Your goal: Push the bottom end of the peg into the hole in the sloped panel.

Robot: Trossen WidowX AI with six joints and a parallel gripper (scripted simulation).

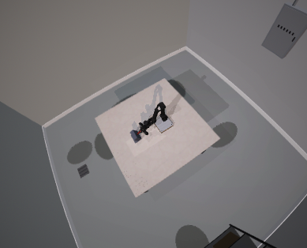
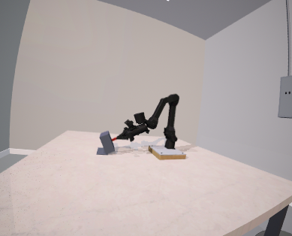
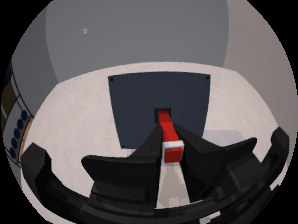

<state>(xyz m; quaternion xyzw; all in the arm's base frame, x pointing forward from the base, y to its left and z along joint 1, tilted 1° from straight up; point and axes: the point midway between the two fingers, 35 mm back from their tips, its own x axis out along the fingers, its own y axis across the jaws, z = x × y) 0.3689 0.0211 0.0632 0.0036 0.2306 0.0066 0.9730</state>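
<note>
The panel is 5 cm ahead of my gripper tip and 3 cm below it. From my gripper tip the other things lie so: peg 2 cm behind, 1 cm above.
</note>
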